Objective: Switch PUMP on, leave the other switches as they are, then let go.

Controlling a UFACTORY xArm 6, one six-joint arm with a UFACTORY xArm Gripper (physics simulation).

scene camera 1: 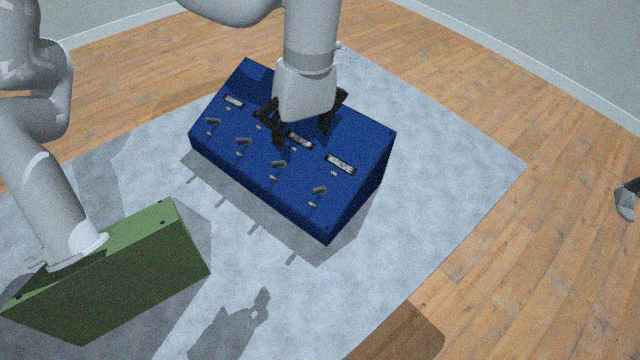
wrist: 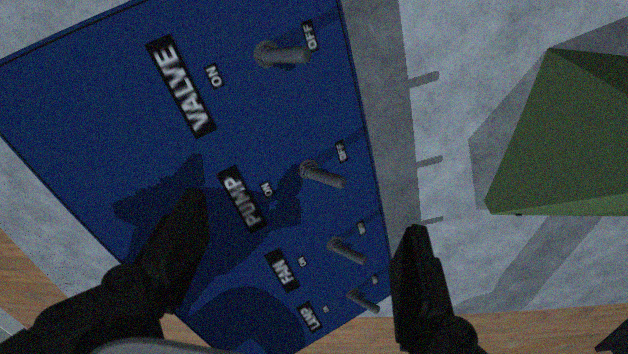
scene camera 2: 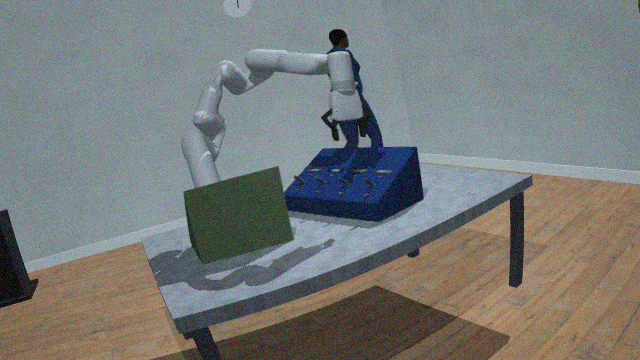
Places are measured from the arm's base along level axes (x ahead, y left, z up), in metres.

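Pixels of known places: gripper, fingertip midpoint: [scene camera 1: 301,137] [wrist: 303,230] [scene camera 2: 350,138]; arm's base at its link origin: [scene camera 1: 79,253] [scene camera 2: 215,207].
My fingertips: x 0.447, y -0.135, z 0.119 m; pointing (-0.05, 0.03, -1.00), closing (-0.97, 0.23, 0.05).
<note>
For each thing: its middle in the pictures, then the offset to it from my fingertips. Level surfaces: height alone.
- blue console at the middle of its body: [wrist: 266,203] [scene camera 1: 284,144] [scene camera 2: 351,186] dz -0.192, dx +0.079, dy +0.160 m
- PUMP lever at the middle of its body: [wrist: 324,177] [scene camera 1: 277,163] [scene camera 2: 342,180] dz -0.144, dx -0.001, dy +0.085 m
- VALVE lever at the middle of its body: [wrist: 285,55] [scene camera 1: 317,189] [scene camera 2: 368,181] dz -0.144, dx +0.019, dy -0.033 m
- FAN lever at the middle of its body: [wrist: 349,253] [scene camera 1: 241,140] [scene camera 2: 319,179] dz -0.144, dx -0.021, dy +0.204 m
- LAMP lever at the middle of its body: [wrist: 365,303] [scene camera 1: 211,120] [scene camera 2: 299,179] dz -0.144, dx -0.041, dy +0.322 m
- grey table at its surface level: dz -0.258 m
The blue console [scene camera 1: 360,135] [scene camera 2: 405,175] [wrist: 100,100] has a sloped face with switches labelled VALVE, PUMP, FAN and LAMP. The PUMP lever [scene camera 1: 278,164] [scene camera 2: 343,182] [wrist: 326,177] leans to its OFF side. The VALVE lever [scene camera 1: 318,190] [scene camera 2: 369,183] [wrist: 287,54], FAN lever [scene camera 1: 243,141] [scene camera 2: 320,181] [wrist: 348,252] and LAMP lever [scene camera 1: 212,121] [scene camera 2: 299,179] [wrist: 365,301] also lean to OFF. My gripper [scene camera 1: 302,139] [scene camera 2: 349,136] [wrist: 303,230] is open and empty, above the console and apart from the levers. In scene camera 1 it hides the FAN label.
A green box [scene camera 1: 115,285] [scene camera 2: 240,215] [wrist: 565,150] stands by the arm's base on the grey table [scene camera 1: 450,165] [scene camera 2: 475,190]. A person in blue [scene camera 2: 375,125] stands behind the console. A foot [scene camera 1: 625,202] shows at the right in scene camera 1.
</note>
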